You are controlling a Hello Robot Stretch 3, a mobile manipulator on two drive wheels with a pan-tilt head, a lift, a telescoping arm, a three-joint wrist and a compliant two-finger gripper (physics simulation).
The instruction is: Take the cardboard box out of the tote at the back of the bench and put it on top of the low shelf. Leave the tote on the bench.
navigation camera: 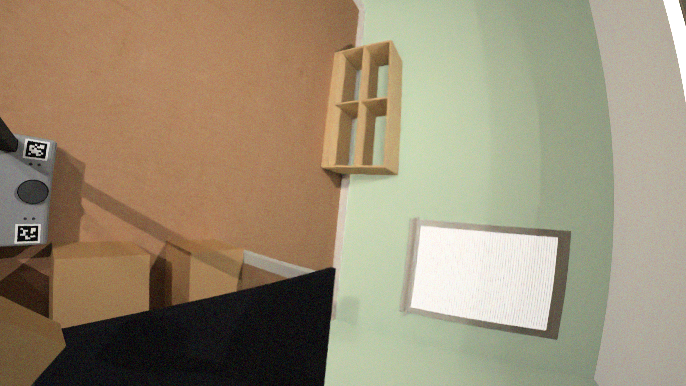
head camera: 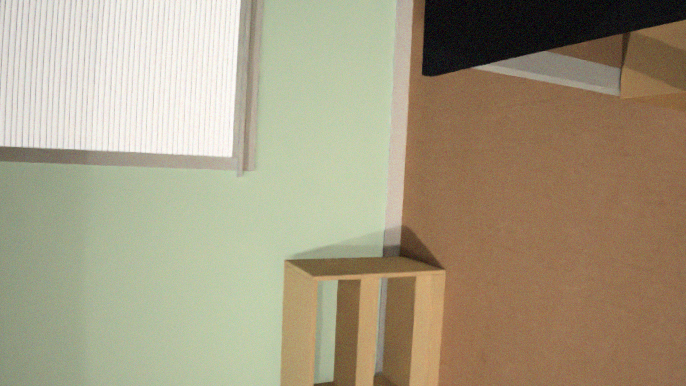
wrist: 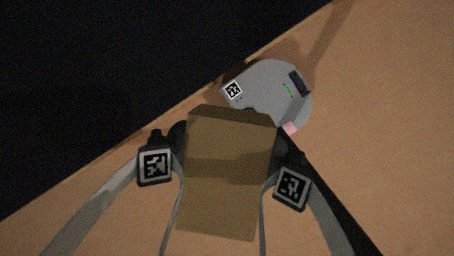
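Pixels of known places: gripper, fingertip midpoint: (wrist: 227, 144); robot's base at its link origin: (navigation camera: 33, 189) (wrist: 248, 109).
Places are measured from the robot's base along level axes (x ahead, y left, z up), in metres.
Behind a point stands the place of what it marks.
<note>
The cardboard box (wrist: 226, 200) {z 0.954, x -0.004, y -0.101 m} is held above the floor beside the bench edge in the wrist view. My gripper (wrist: 227, 144) {z 0.922, x -0.022, y -0.128 m} is shut on it, one fingertip at each side. What looks like the same box (navigation camera: 25, 342) {z 0.954, x 0.016, y -0.088 m} shows at the lower left of the navigation view, overlapping the bench's edge; the fingers are out of that view. The low shelf (head camera: 300, 325) {z 0.611, x 1.956, y 0.589 m} (navigation camera: 394, 115) {z 0.611, x 1.997, y 0.868 m} is light wood with open compartments and stands against the green wall; its visible top bears nothing. The bench (head camera: 500, 30) {z 0.763, x 0.664, y -0.248 m} (navigation camera: 200, 340) {z 0.763, x 0.290, y -0.284 m} (wrist: 100, 75) {z 0.763, x 0.112, y -0.286 m} has a black top. The tote does not show in these views.
My grey base (navigation camera: 12, 200) {z 0.160, x -0.042, y -0.030 m} (wrist: 270, 90) {z 0.160, x -0.129, y -0.041 m} stands on the brown floor beside the bench. Wooden supports (navigation camera: 100, 287) (head camera: 655, 65) stand under the bench. A window with a blind (head camera: 120, 75) {z 1.325, x 2.211, y -0.392 m} (navigation camera: 485, 277) {z 1.466, x 2.207, y -0.473 m} is on the green wall. Brown floor (head camera: 550, 225) {z 0.000, x 1.258, y 0.117 m} (navigation camera: 200, 125) {z 0.001, x 0.640, y 0.401 m} lies between base and shelf.
</note>
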